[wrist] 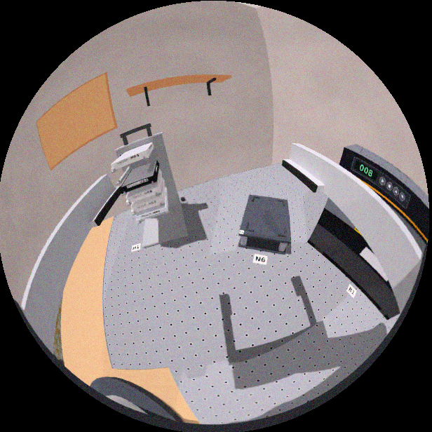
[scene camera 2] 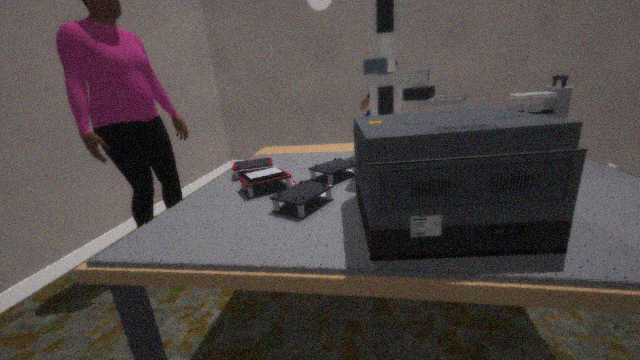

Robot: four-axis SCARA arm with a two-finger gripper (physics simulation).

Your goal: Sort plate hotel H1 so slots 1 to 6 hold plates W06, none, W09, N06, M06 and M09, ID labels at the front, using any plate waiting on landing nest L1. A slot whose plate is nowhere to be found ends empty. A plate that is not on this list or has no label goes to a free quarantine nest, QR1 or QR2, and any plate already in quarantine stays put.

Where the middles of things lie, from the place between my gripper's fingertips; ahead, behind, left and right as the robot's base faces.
My hand is 180 mm short of the dark nest N6 (wrist: 267, 216), 90 mm to the right of it and 210 mm above it. Round my hand: landing nest L1 (scene camera 2: 311, 190): 390 mm ahead, 550 mm to the right, 210 mm below; then plate hotel H1 (wrist: 173, 199): 70 mm behind, 330 mm to the left, 120 mm below.
